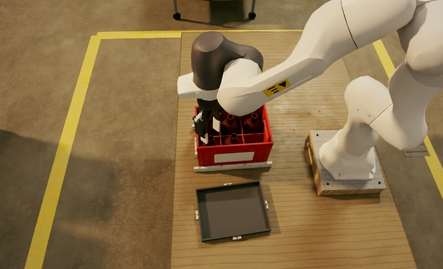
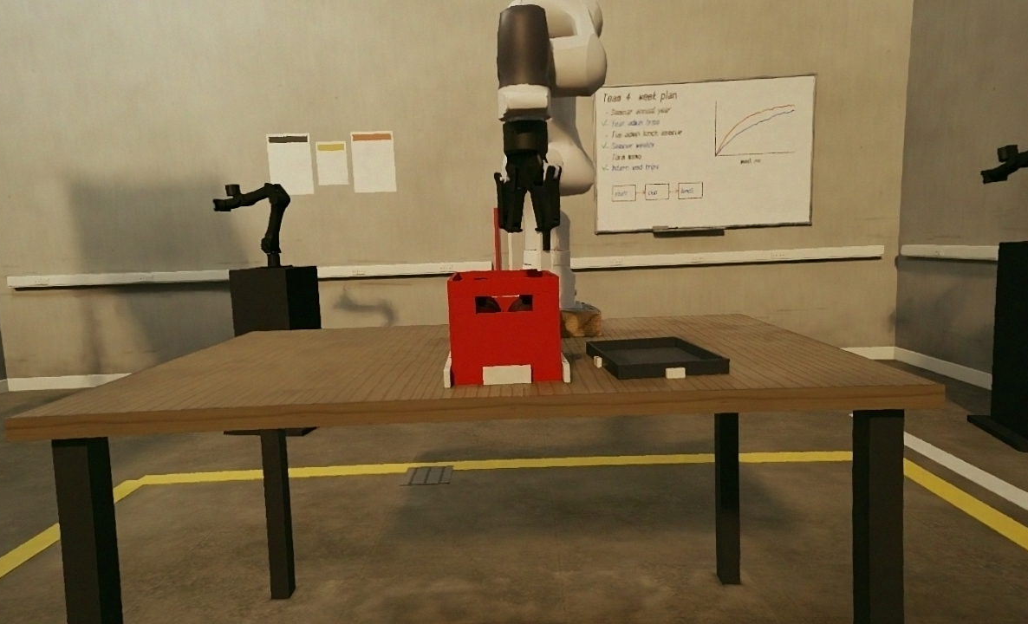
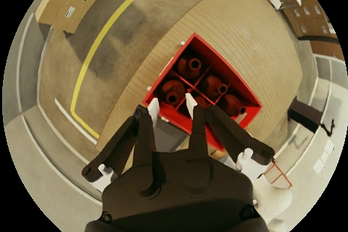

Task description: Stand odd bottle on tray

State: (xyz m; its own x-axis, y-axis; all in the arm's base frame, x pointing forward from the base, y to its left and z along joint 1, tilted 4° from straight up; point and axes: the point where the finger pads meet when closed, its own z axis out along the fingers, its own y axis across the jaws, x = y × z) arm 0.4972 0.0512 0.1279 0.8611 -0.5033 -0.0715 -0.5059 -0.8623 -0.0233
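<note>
Right now the glass bottle is 80 mm behind my hand, 30 mm to the right of it and 130 mm below it. Also, from my hand: crate 70 mm behind, 70 mm to the right, 130 mm below; dark tray 120 mm behind, 200 mm to the left, 200 mm below.
</note>
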